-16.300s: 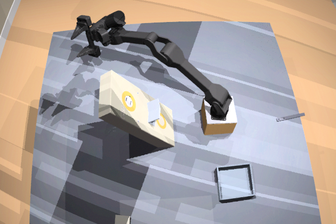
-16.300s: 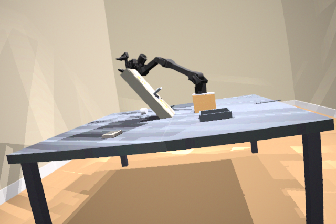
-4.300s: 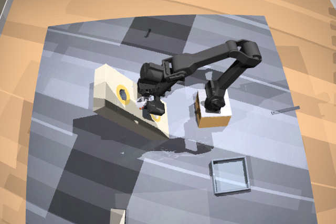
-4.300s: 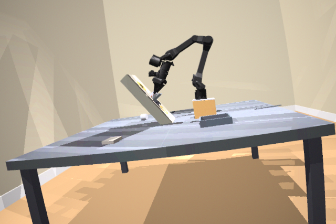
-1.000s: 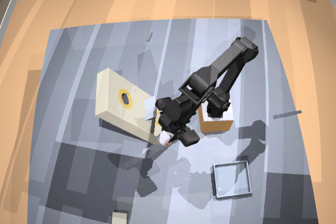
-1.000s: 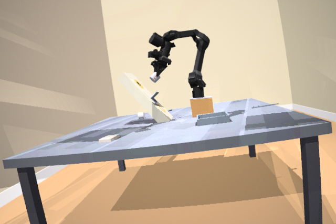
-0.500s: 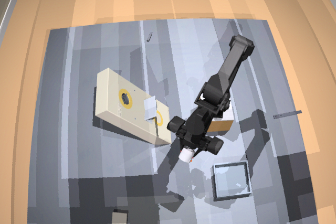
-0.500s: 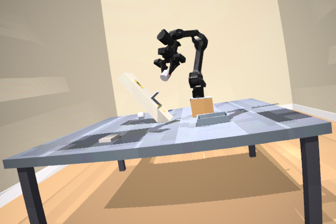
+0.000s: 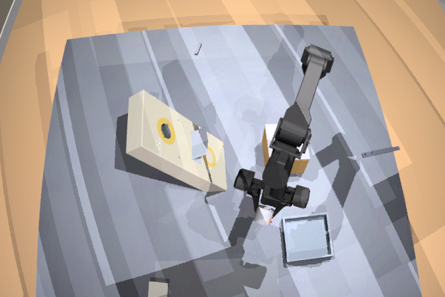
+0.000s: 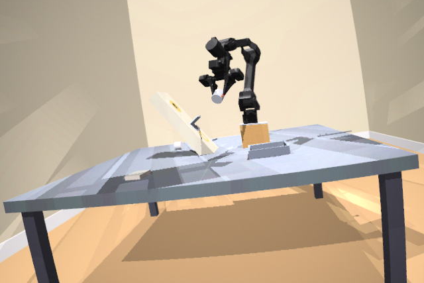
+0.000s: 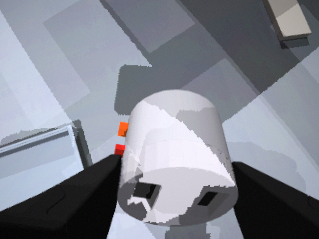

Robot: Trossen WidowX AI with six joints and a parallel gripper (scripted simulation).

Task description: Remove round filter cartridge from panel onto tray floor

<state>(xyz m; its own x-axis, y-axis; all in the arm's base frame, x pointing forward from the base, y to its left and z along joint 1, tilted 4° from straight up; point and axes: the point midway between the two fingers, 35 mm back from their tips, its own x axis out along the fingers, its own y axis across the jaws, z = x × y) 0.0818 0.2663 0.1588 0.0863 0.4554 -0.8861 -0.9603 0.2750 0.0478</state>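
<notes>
The square tray lies 24 cm below my gripper tip and 16 cm behind it. Round my gripper tip: filter cartridge: right at my gripper tip; then service panel: 25 cm ahead, 24 cm to the right, 9 cm below; then grey bracket: 24 cm to the right, 19 cm ahead, 11 cm below.
</notes>
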